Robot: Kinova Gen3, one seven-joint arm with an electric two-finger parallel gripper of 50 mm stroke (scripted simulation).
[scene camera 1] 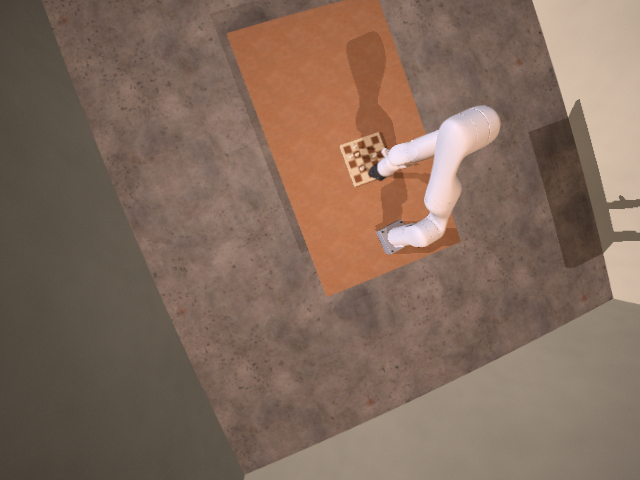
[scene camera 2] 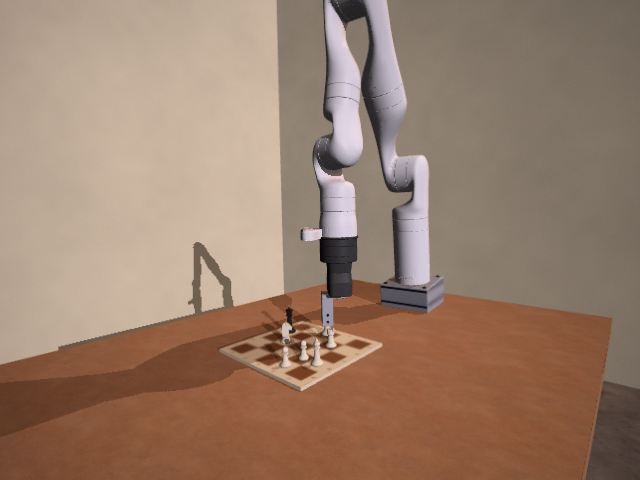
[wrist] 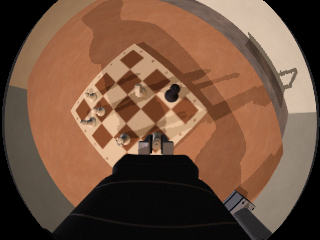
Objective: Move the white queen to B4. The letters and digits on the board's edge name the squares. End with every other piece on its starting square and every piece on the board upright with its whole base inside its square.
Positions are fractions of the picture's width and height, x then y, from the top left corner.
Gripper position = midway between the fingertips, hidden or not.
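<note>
My gripper (scene camera 2: 0.51,0.68) is in view, and the wrist view shows my gripper (wrist: 0.49,0.59) too. I also see a chessboard (scene camera 1: 0.58,0.30), and in the wrist view I find the same chessboard (wrist: 0.36,0.36).
</note>
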